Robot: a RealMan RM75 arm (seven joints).
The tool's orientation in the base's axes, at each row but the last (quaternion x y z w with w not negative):
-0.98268 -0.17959 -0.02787 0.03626
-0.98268 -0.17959 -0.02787 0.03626
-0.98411 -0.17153 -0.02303 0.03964
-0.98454 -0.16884 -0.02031 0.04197
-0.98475 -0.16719 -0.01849 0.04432
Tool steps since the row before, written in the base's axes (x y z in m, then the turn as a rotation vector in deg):
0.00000 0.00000 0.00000 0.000 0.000 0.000
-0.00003 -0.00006 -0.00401 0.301 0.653 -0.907
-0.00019 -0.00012 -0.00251 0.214 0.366 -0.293
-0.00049 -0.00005 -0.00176 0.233 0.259 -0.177
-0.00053 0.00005 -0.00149 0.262 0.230 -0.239
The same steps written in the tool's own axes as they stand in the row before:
0.00000 0.00000 0.00000 0.000 0.000 0.000
-0.00032 0.00029 0.00399 0.449 -0.447 0.969
-0.00037 0.00022 0.00248 0.307 -0.250 0.330
-0.00057 0.00002 0.00174 0.296 -0.152 0.205
-0.00056 -0.00010 0.00148 0.310 -0.110 0.265

